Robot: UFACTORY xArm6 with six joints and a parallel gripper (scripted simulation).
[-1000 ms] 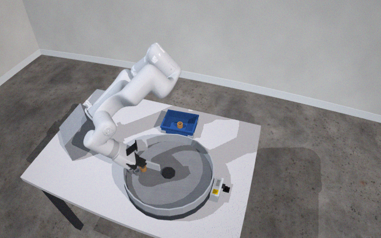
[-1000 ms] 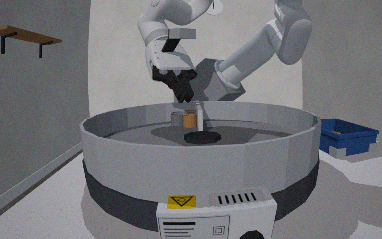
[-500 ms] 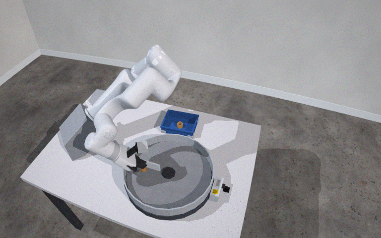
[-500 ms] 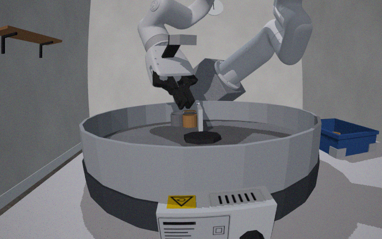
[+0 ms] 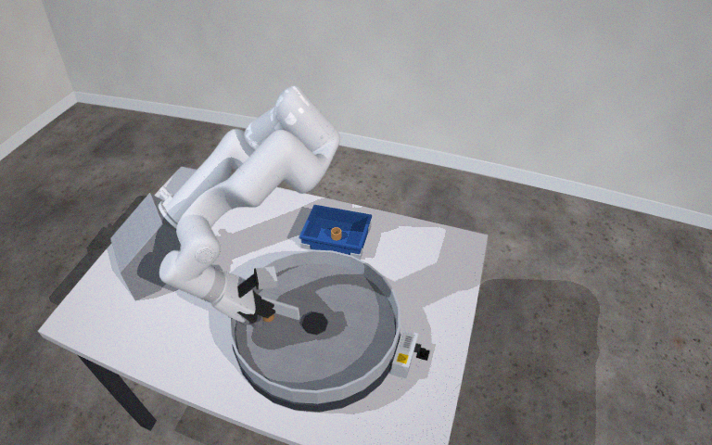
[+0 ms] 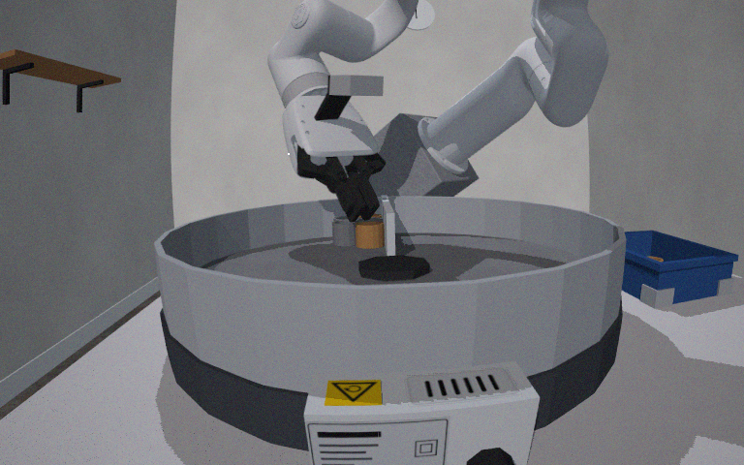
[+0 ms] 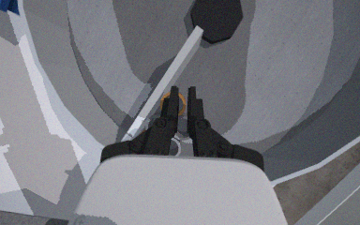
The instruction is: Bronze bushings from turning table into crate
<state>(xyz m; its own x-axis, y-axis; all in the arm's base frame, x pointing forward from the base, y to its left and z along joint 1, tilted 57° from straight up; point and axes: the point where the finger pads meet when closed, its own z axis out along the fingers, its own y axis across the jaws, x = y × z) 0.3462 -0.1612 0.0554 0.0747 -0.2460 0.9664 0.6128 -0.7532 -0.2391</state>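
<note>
The blue crate lies 4 cm behind my hand, 38 cm to the left of it and 8 cm below it. From my hand the other things lie so: turning table: 11 cm ahead, 6 cm to the left, 5 cm below.
</note>
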